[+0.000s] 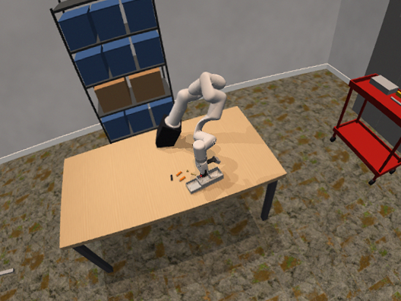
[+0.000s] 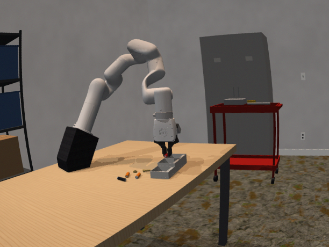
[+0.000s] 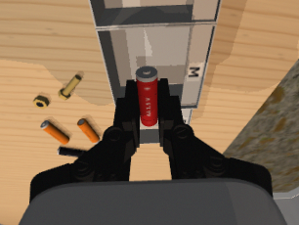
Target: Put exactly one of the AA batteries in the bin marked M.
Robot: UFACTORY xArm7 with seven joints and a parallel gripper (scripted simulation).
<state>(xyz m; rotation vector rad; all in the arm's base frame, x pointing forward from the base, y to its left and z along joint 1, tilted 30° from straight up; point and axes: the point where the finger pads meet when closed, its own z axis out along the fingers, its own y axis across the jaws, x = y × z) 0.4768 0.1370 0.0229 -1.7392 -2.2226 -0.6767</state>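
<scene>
Right now my hand is 70 mm above the bin tray and 10 mm short of it. The rest, counted from my hand: brass bolt: 80 mm below, 80 mm behind, 70 mm to the right; brass nut: 120 mm behind, 100 mm to the right, 80 mm below; red AA battery: 20 mm below.
</scene>
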